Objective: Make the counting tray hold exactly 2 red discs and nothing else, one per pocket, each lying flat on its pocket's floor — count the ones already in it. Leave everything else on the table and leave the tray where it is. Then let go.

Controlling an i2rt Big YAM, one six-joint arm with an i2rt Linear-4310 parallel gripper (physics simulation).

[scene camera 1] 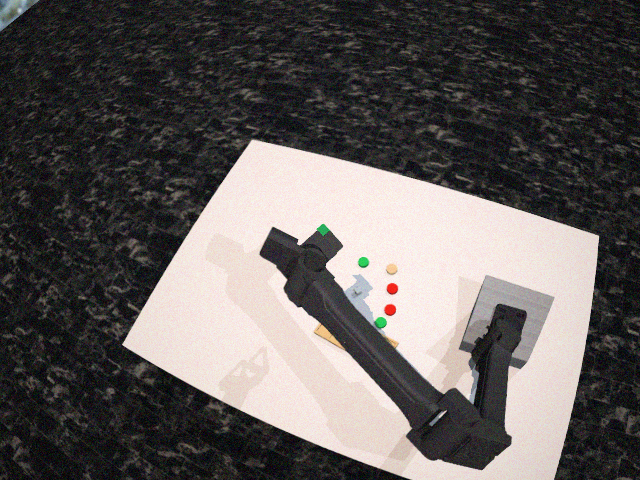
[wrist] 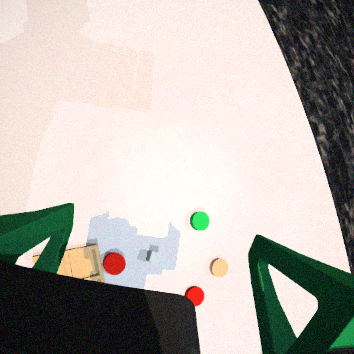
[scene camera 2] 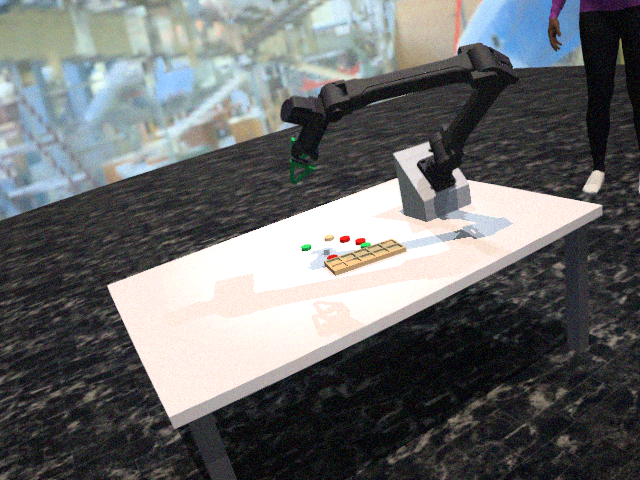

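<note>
My gripper is open and empty, high above the table; its fingertips are hidden in scene camera 1. The wooden counting tray lies flat, partly hidden by the arm in scene camera 1. Its pockets visible in scene camera 2 show no disc. One red disc lies in shadow just beyond the tray's end. A second red disc and a third red disc lie farther off on the table.
A green disc and a tan disc lie beyond the reds. Another green disc lies close beside the tray. A small grey piece lies among them.
</note>
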